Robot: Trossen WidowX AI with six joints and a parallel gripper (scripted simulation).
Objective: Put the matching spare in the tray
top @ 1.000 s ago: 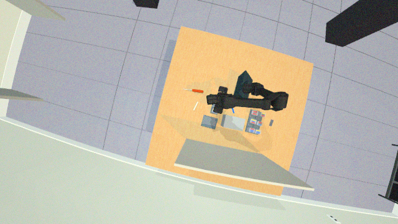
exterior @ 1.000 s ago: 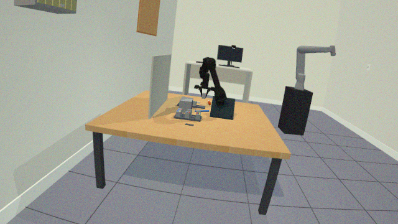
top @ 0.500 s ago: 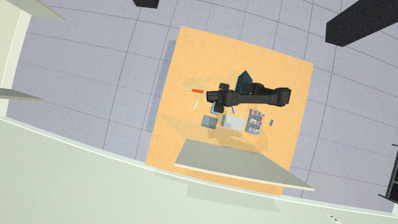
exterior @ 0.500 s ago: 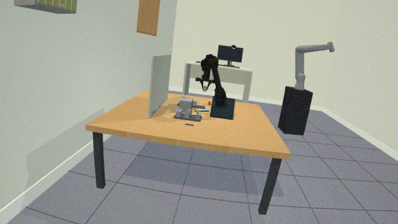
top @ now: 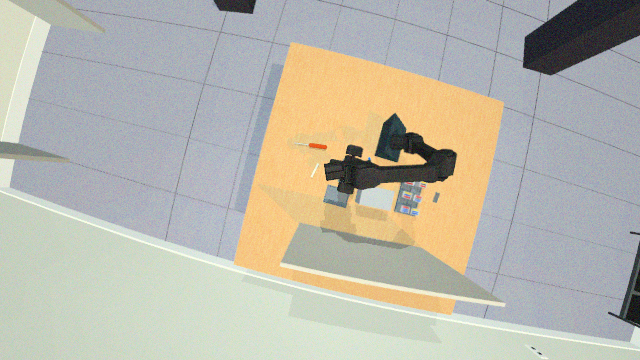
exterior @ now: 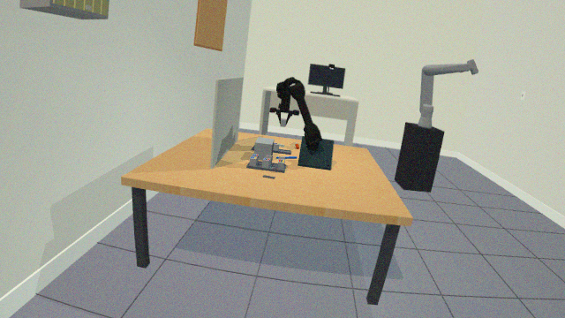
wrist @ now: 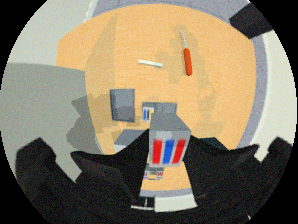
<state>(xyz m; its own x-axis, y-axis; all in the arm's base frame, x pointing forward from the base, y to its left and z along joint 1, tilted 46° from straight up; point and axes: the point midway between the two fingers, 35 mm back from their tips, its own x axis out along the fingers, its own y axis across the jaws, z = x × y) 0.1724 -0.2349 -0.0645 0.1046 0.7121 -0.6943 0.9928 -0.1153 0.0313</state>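
My gripper tip is 13 cm short of the grey tray and 17 cm above it. Also, from my gripper tip: blue pen (4 cm behind, 16 cm to the left, 17 cm below); mounted unit (10 cm ahead, 19 cm to the left, 13 cm below); upright grey panel (33 cm ahead, 17 cm to the left, 5 cm above).
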